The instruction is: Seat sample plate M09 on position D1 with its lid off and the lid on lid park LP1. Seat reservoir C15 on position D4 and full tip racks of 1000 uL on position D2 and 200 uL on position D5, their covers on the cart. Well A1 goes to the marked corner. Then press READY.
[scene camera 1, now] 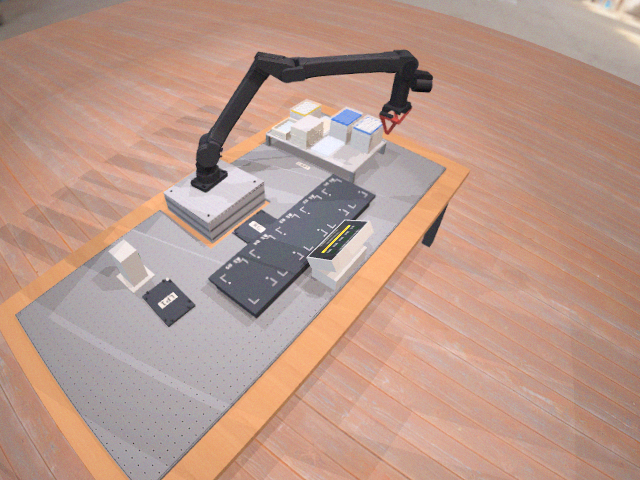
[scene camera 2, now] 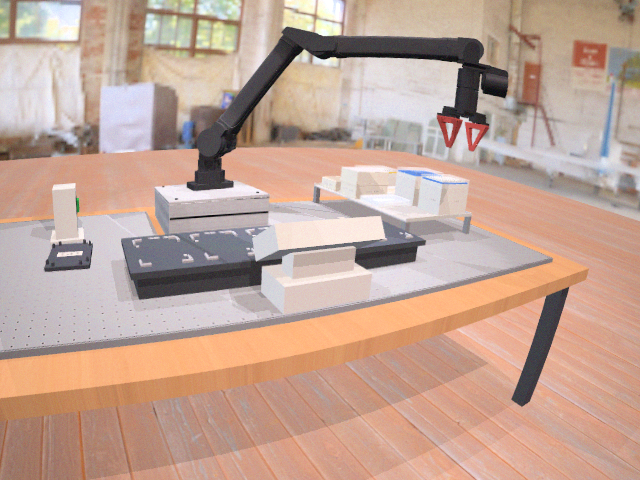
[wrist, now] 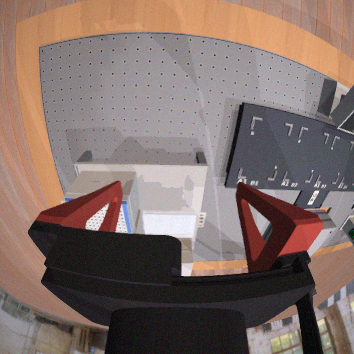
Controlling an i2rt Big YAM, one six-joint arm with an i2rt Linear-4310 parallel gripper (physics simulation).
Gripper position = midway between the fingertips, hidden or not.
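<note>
My gripper [scene camera 2: 460, 149] [scene camera 1: 392, 129] [wrist: 178, 187], open, holding nothing. White upright box [scene camera 2: 64, 195] [scene camera 1: 133, 274]. Cart shelf [scene camera 1: 348, 158] [scene camera 2: 401, 213] [wrist: 159, 187]. LP1 pad [scene camera 1: 166, 299].
</note>
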